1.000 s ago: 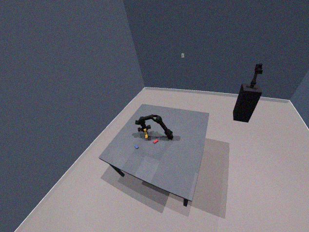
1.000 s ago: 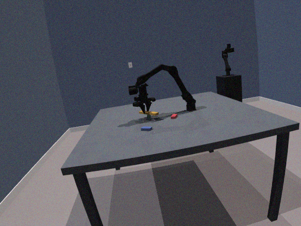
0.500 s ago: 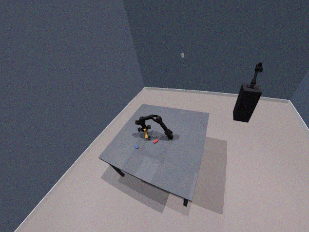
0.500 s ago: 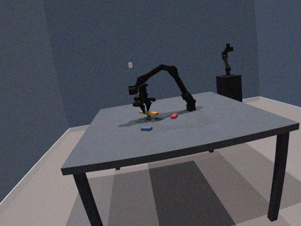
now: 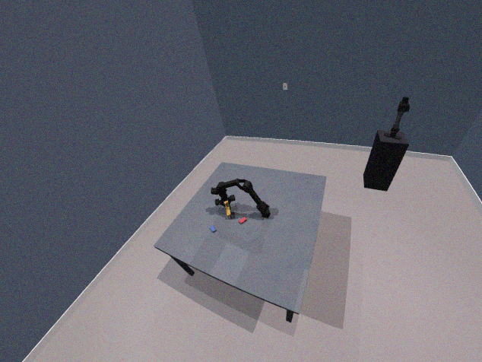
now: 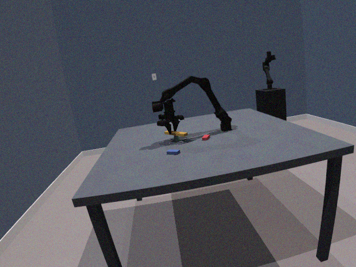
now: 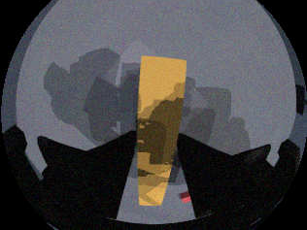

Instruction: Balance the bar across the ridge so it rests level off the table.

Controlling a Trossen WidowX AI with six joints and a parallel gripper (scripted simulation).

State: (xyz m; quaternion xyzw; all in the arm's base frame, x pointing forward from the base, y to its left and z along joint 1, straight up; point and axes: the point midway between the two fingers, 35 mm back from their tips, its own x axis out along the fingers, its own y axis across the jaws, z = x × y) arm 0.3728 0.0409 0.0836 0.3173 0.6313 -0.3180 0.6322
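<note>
Right now my gripper tip is 2 cm to the right of the yellow bar and 2 cm past it. Also, from my gripper tip: red block: 20 cm behind, 8 cm to the left, 4 cm below; blue block: 25 cm to the left, 4 cm below, 2 cm ahead.
</note>
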